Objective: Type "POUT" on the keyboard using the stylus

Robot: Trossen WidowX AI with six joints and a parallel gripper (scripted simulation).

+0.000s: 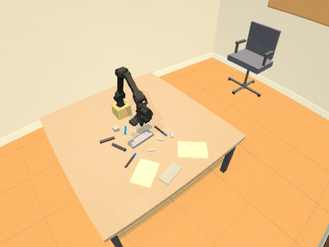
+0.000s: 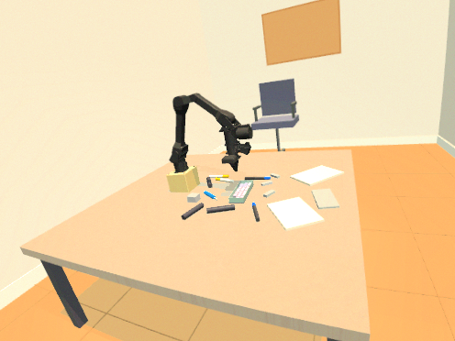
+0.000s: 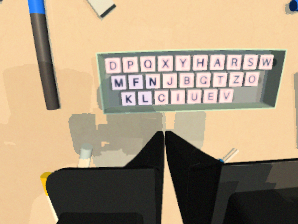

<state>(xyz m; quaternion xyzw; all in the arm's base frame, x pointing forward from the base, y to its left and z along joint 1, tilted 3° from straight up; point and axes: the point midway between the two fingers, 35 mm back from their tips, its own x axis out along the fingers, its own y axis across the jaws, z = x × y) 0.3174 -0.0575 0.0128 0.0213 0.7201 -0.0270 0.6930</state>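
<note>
Right now the blue stylus is 110 mm behind my gripper tip, 80 mm to the right of it and 90 mm below it. Round my gripper tip: grey pad (390 mm ahead, 130 mm to the right, 90 mm below); grey block (200 mm behind, 100 mm to the right, 80 mm below).
</note>
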